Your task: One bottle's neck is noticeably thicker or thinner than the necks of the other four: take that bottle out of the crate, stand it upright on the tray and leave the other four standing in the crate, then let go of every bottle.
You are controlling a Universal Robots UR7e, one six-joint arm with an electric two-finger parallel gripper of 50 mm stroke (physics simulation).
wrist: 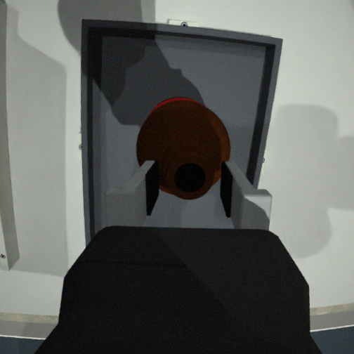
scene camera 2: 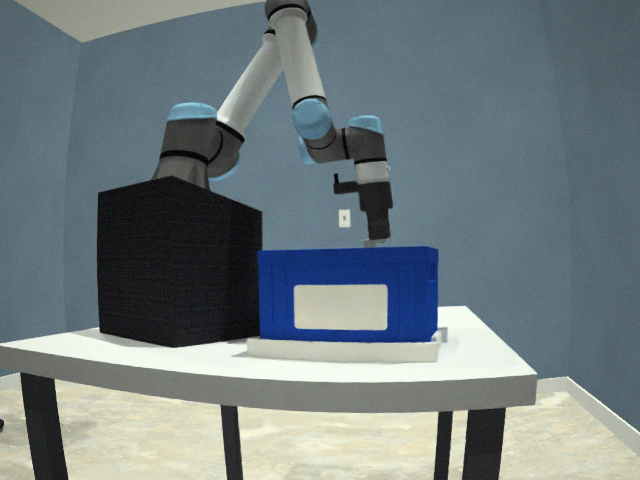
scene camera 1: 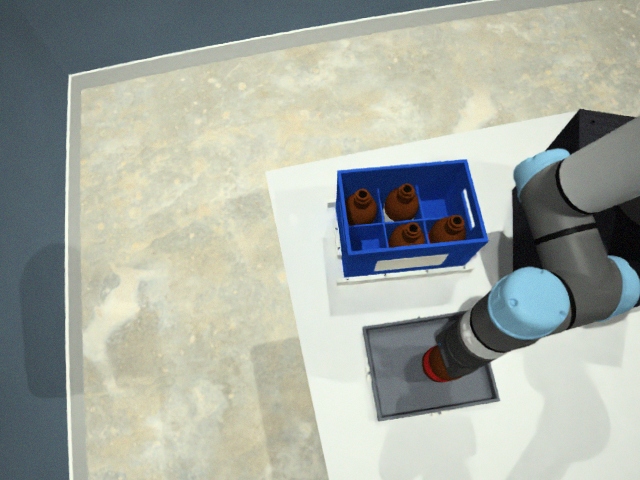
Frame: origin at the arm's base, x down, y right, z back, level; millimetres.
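Where they show: arm's base, origin of its link: (scene camera 2: 177, 201).
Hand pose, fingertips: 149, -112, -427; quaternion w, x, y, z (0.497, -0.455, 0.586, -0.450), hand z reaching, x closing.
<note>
Each offset is from my fingertips to the centre of the thing, as dx, dy, dz. "spot": to the spot under its first point. Level surfaces: height alone.
A brown bottle {+60, +0, +7} (scene camera 1: 439, 363) (wrist: 184, 132) with a red band near its base stands upright on the grey tray {spot: +117, +37, -133} (scene camera 1: 373, 374) (wrist: 272, 95). My gripper (wrist: 189, 178) is open, with its fingers on either side of this bottle's neck and a gap on each side. In scene camera 1 the fingers are hidden behind the wrist. The blue crate {+55, +298, +57} (scene camera 1: 403, 255) (scene camera 2: 413, 299) holds the other brown bottles: two in the back row, one at the left (scene camera 1: 361, 207) and one in the middle (scene camera 1: 402, 203), and two in the front row, one in the middle (scene camera 1: 407, 236) and one at the right (scene camera 1: 447, 229).
The crate sits in a white holder (scene camera 1: 403, 277) (scene camera 2: 341, 350) on the white table {dx +142} (scene camera 1: 351, 459) (scene camera 2: 480, 356), behind the tray in scene camera 1. Its front left and back right compartments are empty. The black robot base block (scene camera 2: 175, 268) stands beside the crate. The arm reaches over the tray's right side.
</note>
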